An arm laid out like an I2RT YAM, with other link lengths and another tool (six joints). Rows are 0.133 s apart.
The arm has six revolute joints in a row. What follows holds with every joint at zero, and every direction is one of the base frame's. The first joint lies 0.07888 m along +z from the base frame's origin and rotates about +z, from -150 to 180 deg. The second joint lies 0.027 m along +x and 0.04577 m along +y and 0.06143 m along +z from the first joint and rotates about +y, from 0 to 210 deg. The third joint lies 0.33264 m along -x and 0.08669 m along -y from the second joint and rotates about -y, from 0 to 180 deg. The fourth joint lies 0.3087 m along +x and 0.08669 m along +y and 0.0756 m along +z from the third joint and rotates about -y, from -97 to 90 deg. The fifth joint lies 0.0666 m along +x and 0.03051 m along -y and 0.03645 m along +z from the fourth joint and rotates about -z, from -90 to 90 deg. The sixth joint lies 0.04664 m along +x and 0.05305 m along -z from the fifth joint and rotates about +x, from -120 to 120 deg. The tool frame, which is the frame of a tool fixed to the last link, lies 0.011 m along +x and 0.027 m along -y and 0.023 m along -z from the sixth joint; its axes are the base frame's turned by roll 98.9, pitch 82.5 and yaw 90 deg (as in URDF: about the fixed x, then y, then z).
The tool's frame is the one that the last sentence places.
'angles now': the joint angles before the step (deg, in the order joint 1, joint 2, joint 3, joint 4, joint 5, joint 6). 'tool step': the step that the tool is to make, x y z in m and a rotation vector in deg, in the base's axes. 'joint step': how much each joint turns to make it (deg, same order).
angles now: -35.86 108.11 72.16 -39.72 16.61 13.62
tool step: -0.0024 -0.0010 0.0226 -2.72 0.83 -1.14
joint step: 0.00 -1.66 1.84 -2.72 2.89 0.44
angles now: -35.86 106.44 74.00 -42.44 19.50 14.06
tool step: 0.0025 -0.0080 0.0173 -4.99 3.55 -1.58
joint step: 0.00 0.61 3.23 -2.55 6.32 -0.08
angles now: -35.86 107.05 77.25 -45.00 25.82 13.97
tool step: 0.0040 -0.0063 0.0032 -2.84 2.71 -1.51
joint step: 0.00 1.58 2.10 -1.30 4.15 0.53
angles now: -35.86 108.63 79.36 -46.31 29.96 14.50
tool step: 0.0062 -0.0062 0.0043 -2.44 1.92 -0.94
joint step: 0.09 1.57 2.46 -1.15 3.26 0.27
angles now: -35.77 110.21 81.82 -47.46 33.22 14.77
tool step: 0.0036 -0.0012 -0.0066 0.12 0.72 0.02
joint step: 0.17 1.15 0.27 0.18 0.35 0.09
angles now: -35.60 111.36 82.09 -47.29 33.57 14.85
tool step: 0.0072 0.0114 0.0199 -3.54 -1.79 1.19
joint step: 1.94 -2.10 0.71 0.52 2.02 0.27
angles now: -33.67 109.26 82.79 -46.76 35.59 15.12
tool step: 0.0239 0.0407 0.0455 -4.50 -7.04 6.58
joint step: 6.33 -4.83 2.11 1.66 0.19 -0.44
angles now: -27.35 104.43 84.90 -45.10 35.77 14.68
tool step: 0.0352 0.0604 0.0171 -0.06 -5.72 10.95
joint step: 9.05 -1.78 1.05 2.91 -2.80 -0.79
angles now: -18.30 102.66 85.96 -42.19 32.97 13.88
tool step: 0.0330 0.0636 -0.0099 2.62 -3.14 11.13
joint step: 8.78 0.95 -0.26 3.76 -4.04 -0.26
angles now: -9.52 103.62 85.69 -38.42 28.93 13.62
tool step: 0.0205 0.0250 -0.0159 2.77 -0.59 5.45
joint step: 3.19 2.45 0.61 2.20 -3.61 -0.35
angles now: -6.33 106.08 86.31 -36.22 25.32 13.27
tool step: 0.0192 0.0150 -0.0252 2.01 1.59 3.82
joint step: 1.84 3.77 0.77 1.51 -2.63 -0.70
